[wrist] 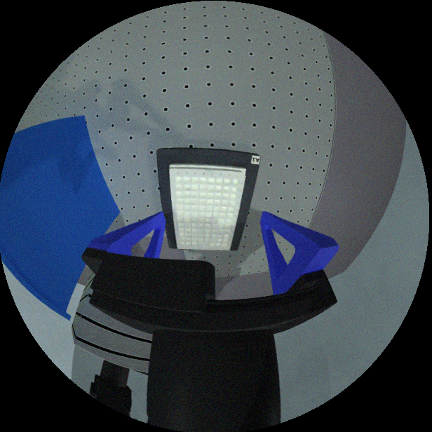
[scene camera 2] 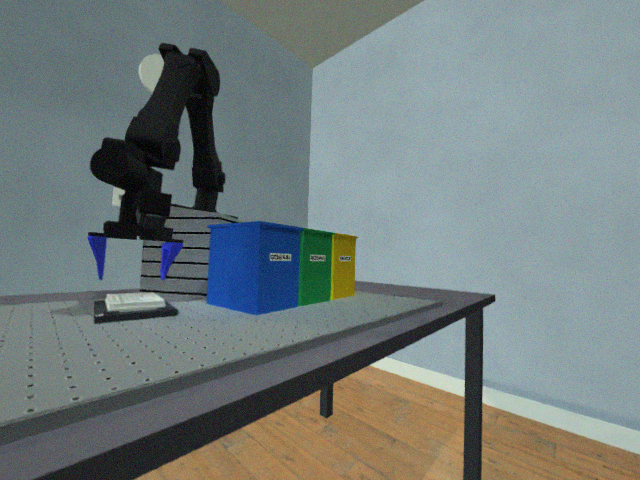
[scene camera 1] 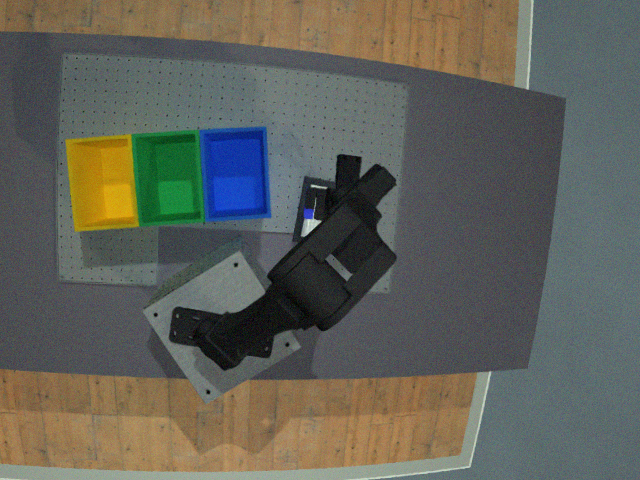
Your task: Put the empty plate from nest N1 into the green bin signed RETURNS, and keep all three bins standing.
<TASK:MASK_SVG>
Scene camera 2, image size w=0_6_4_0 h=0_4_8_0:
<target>gripper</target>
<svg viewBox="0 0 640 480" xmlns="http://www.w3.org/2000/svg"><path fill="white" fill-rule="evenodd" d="M88 233L88 241L97 262L100 280L103 279L107 238L137 240L137 236L140 236L139 239L166 242L162 243L161 280L165 280L172 262L183 247L183 240L172 239L173 228L164 227L163 229L159 228L159 230L143 228L143 226L138 226L138 224L107 221L103 225L104 233Z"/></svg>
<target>blue bin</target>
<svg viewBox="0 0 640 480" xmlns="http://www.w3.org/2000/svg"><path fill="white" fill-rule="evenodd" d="M207 226L207 228L211 228L207 304L253 315L298 307L300 231L303 231L304 228L263 221Z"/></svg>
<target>white plate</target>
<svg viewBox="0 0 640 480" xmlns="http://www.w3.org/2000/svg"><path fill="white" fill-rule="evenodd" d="M165 300L154 292L107 294L105 300L108 312L153 310L166 307Z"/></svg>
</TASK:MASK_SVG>
